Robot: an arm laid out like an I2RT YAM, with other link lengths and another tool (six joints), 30 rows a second.
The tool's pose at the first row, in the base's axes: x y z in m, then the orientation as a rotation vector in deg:
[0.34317, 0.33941, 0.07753, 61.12, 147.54, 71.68]
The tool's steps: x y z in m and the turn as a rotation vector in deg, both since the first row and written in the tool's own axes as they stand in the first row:
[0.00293, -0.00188, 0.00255, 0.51, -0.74, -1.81]
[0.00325, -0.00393, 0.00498, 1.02, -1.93, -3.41]
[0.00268, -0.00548, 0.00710, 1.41, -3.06, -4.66]
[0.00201, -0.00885, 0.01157, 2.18, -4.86, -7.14]
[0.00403, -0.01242, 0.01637, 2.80, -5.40, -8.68]
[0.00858, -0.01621, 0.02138, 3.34, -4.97, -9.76]
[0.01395, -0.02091, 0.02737, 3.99, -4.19, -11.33]
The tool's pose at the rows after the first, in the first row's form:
[0.34084, 0.34212, 0.07511, 58.90, 147.82, 70.06]
[0.34034, 0.34306, 0.07210, 57.16, 147.69, 68.10]
[0.34067, 0.34345, 0.06946, 55.87, 147.40, 66.43]
[0.34091, 0.34455, 0.06394, 53.18, 147.08, 63.50]
[0.33914, 0.34747, 0.05863, 51.33, 147.39, 62.00]
[0.33542, 0.35200, 0.05355, 49.76, 148.28, 61.47]
[0.33093, 0.35731, 0.04735, 47.38, 149.55, 60.96]

